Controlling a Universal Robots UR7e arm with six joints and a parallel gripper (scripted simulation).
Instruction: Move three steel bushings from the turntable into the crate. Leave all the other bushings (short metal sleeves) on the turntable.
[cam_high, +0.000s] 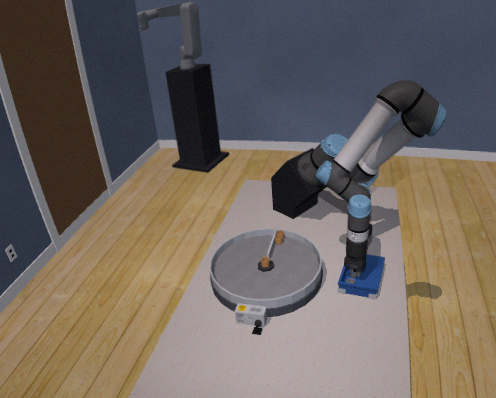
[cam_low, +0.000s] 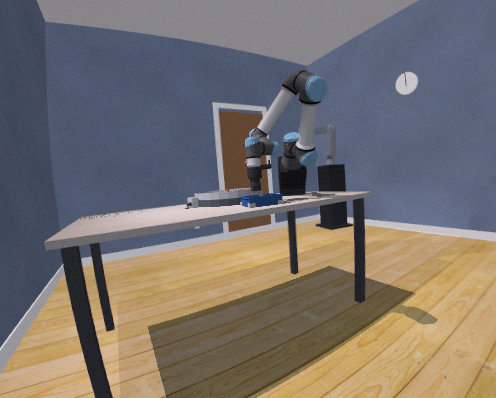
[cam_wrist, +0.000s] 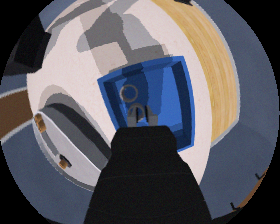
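Now: the blue crate 2 cm to the left of my hand and 1 cm ahead of it. Also, from my hand: round grey turntable: 33 cm to the right, 11 cm ahead, 2 cm above.
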